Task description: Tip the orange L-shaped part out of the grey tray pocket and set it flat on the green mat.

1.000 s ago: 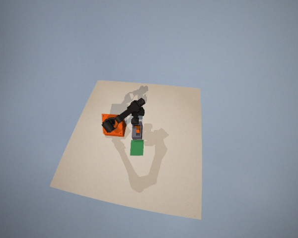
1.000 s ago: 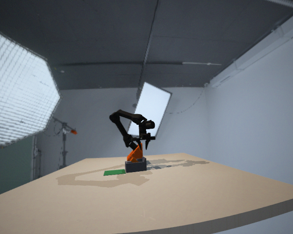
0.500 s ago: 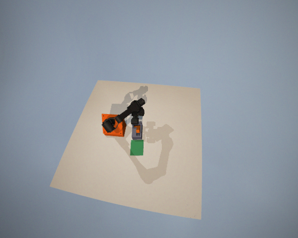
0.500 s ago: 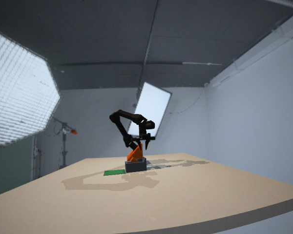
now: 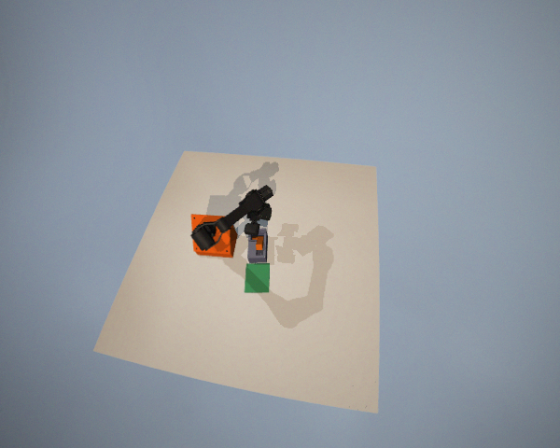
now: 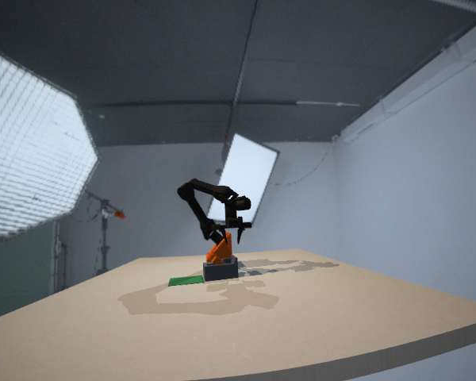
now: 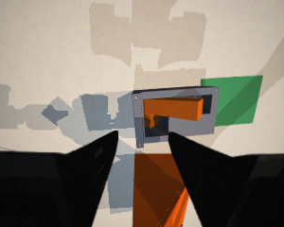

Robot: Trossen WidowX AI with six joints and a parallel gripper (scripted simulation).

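My gripper tip is now 110 mm above the orange L-shaped part and 40 mm to the left of it. Round my gripper tip: green mat (220 mm to the right, 160 mm below, 30 mm ahead).
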